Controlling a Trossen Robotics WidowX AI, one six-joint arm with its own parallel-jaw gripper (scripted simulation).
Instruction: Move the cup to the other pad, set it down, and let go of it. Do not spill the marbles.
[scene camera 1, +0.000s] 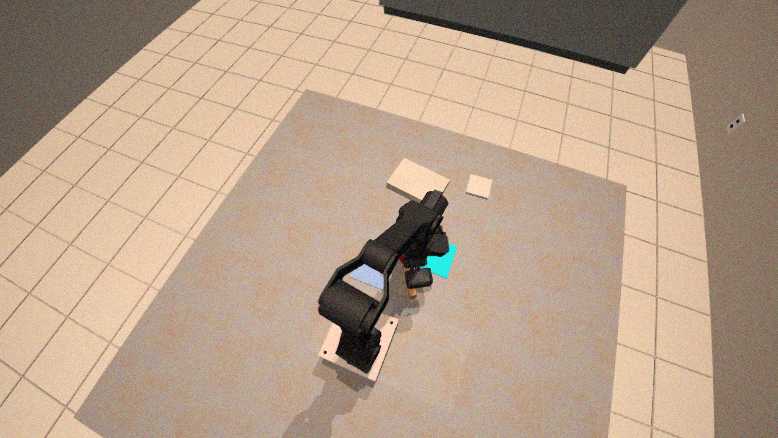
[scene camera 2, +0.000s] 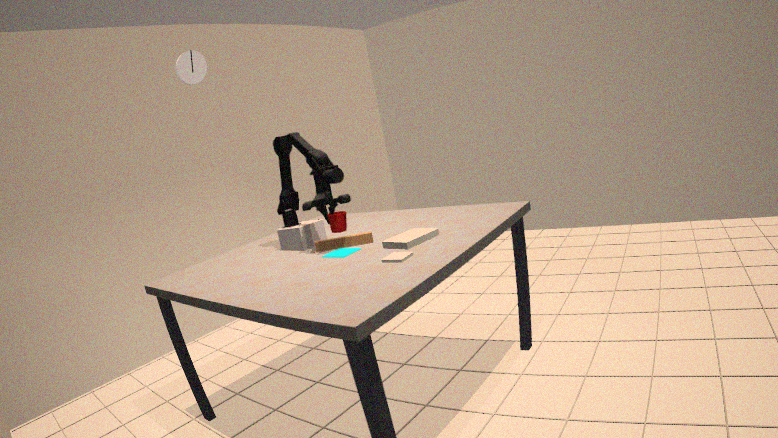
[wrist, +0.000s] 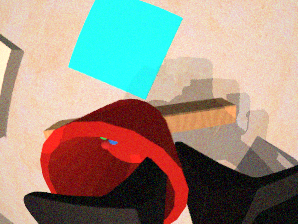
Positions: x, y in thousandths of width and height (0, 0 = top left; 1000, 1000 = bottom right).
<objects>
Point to a tan slab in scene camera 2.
At 534, 540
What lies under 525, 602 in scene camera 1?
My gripper.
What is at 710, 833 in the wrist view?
My gripper.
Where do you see a wooden bar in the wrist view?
693, 507
</objects>
